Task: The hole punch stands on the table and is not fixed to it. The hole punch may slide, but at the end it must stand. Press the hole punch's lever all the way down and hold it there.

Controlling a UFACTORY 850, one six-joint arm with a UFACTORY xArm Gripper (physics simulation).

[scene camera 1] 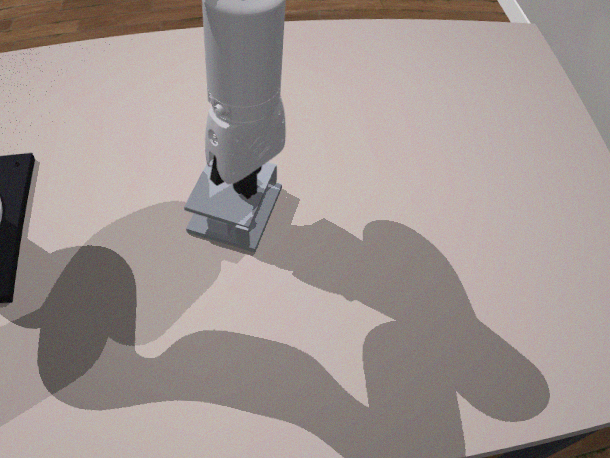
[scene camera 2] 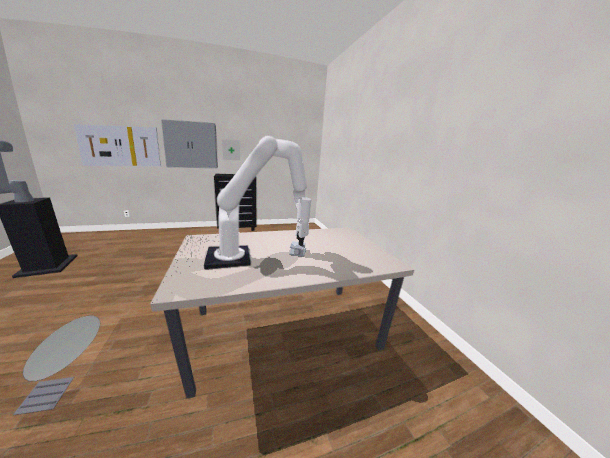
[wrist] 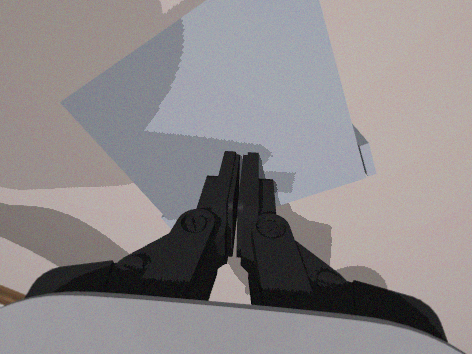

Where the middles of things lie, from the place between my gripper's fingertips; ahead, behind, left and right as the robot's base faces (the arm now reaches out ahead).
Right now my hand is 2 cm past the lever point(scene camera 1: 221, 202), 1 cm to the right of it and 1 cm above it. The rest, counted from my hand: grey-blue hole punch point(scene camera 1: 238, 236) (1 cm behind, 1 cm to the left, 3 cm below).
